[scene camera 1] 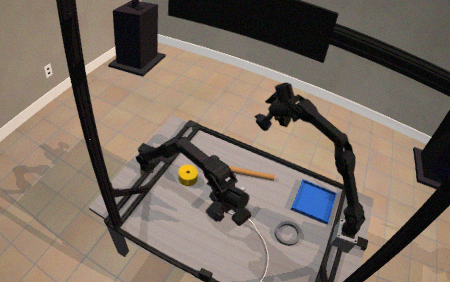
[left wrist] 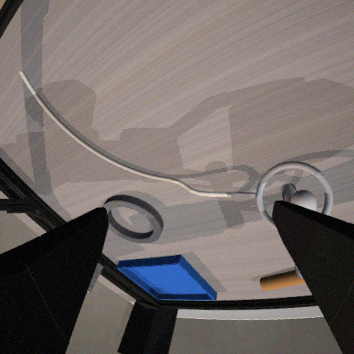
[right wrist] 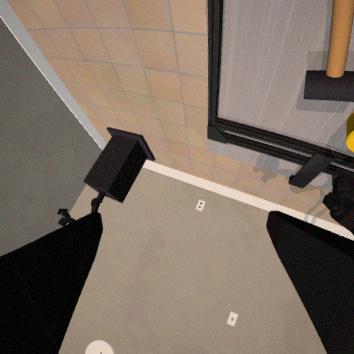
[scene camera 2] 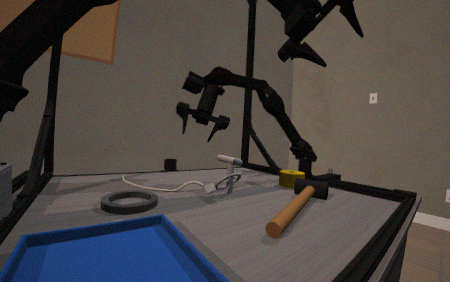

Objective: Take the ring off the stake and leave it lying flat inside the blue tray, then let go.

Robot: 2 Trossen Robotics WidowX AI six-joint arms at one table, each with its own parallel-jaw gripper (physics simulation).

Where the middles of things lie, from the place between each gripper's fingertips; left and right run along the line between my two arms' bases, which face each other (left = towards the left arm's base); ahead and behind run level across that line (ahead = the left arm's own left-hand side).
I see my right gripper 330 mm above the wooden-handled hammer (scene camera 2: 305, 189), 100 mm past it and 20 mm to the right of it. Also, from my right hand: ring (left wrist: 328, 197) 320 mm below, 290 mm behind, 40 mm to the right; blue tray (scene camera 2: 153, 241) 380 mm to the right, 340 mm below, 100 mm behind.
Now: left hand 13 cm short of the ring, 12 cm above it and 2 cm to the right of it. Also, from my left hand: wooden-handled hammer 33 cm ahead, 13 cm below, 8 cm to the left; blue tray 33 cm ahead, 31 cm to the right, 14 cm below.
